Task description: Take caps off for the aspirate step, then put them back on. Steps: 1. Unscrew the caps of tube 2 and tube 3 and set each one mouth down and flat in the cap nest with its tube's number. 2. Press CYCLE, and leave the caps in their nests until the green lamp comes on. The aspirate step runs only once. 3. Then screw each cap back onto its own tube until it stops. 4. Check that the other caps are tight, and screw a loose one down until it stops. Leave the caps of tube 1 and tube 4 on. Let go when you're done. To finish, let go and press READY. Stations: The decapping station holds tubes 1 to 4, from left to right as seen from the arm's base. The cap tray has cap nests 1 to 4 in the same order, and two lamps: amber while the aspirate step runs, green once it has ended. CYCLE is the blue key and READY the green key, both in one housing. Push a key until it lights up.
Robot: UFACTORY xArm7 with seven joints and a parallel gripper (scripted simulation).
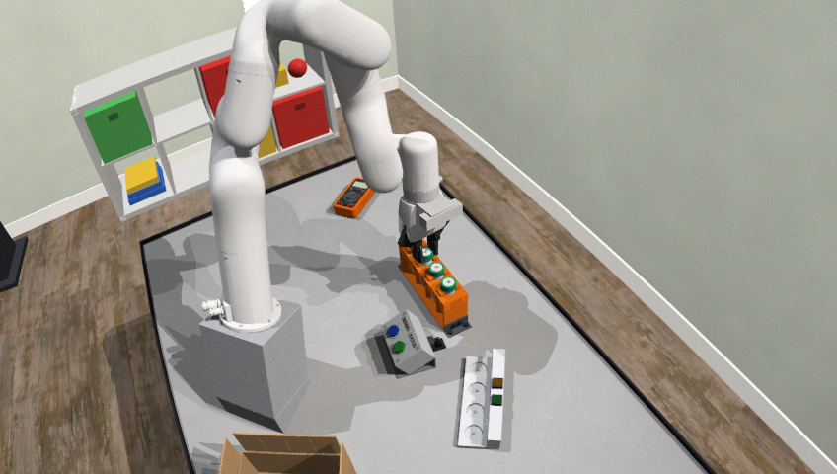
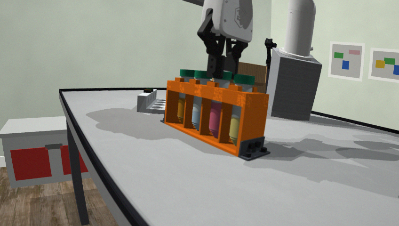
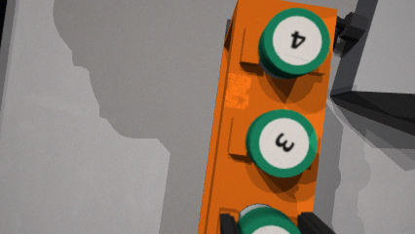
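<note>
The cap 2 lies 10 mm below my hand. The rest, counted from my hand: tube 3 threaded neck: 50 mm to the right, 20 mm below; cap 1: 50 mm to the left, 20 mm below; cap 3: 50 mm to the right, 20 mm below.
</note>
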